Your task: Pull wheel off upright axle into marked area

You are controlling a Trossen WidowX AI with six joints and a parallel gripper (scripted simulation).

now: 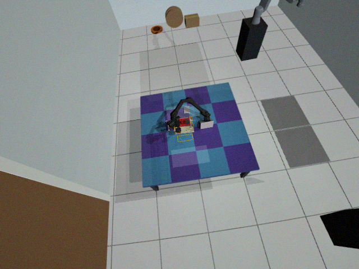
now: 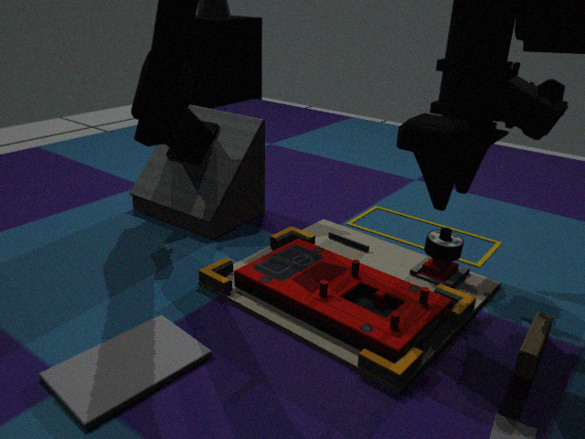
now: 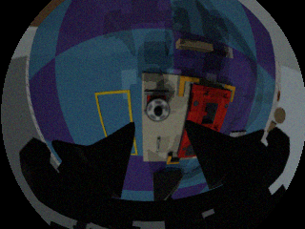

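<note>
Right now my gripper tip is 50 mm above the grey wheel. Also, from my gripper tip: tan bar (120 mm ahead, 80 mm to the right, 80 mm below).
</note>
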